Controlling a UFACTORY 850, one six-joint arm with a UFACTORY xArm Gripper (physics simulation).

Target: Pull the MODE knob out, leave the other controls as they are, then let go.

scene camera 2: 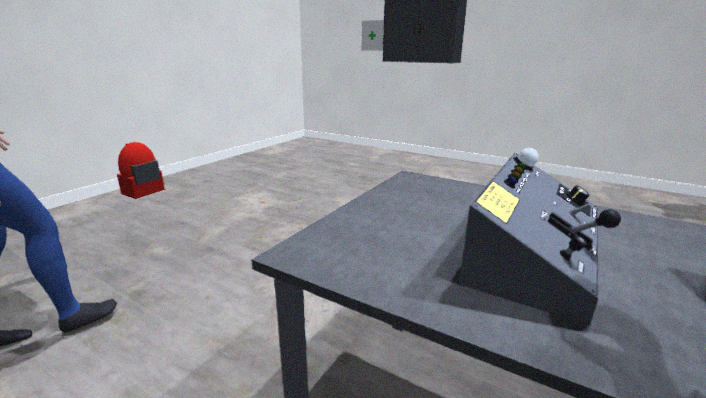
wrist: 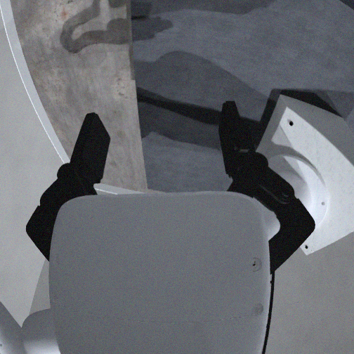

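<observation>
A sloped grey control panel (scene camera 2: 532,220) stands on the table. Its labels are too small to read, so I cannot tell which control is the MODE knob. A small black knob (scene camera 2: 566,254) sticks out low on the face, beside a slotted lever with a black ball (scene camera 2: 608,218). A black selector with a yellow mark (scene camera 2: 580,193) is further up, and a white ball (scene camera 2: 529,157) is at the top. My gripper (wrist: 159,118) is open and empty in the wrist view, above the table's edge. The panel does not show in that view.
The dark table (scene camera 2: 350,240) (wrist: 200,40) bears the panel. A yellow note (scene camera 2: 498,201) and small coloured parts (scene camera 2: 517,172) are on the panel. The white robot base (wrist: 332,150) is right of the fingers. A person's blue-clad leg (scene camera 2: 47,250) and a red object (scene camera 2: 136,160) are at the left.
</observation>
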